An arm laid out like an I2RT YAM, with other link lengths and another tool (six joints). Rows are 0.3 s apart.
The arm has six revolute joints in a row. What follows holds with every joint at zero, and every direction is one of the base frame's.
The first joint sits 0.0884 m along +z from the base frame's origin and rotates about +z.
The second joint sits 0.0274 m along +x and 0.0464 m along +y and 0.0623 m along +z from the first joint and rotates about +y.
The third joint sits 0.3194 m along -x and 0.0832 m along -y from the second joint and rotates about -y.
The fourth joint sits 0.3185 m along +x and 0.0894 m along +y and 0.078 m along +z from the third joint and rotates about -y.
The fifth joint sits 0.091 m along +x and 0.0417 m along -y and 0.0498 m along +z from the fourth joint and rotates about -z.
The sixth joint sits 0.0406 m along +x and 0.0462 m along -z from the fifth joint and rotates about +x.
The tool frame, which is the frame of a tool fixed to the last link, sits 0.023 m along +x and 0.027 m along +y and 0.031 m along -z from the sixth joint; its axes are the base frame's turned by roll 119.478, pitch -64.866 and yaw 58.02 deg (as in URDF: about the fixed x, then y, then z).
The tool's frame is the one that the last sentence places.
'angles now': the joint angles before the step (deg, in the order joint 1, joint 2, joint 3, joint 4, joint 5, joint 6). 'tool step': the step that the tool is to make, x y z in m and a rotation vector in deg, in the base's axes. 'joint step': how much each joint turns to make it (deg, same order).
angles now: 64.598 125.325 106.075 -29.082 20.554 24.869
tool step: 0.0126 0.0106 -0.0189 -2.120 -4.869 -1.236
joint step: 0.005 3.164 1.581 2.880 4.761 -2.883
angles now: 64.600 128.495 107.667 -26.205 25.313 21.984
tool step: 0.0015 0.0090 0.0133 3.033 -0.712 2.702
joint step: -0.002 0.183 1.509 2.371 -2.373 -1.594
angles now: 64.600 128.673 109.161 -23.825 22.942 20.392
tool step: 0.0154 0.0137 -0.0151 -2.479 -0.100 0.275
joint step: -0.615 5.351 6.768 -2.988 0.172 -1.582
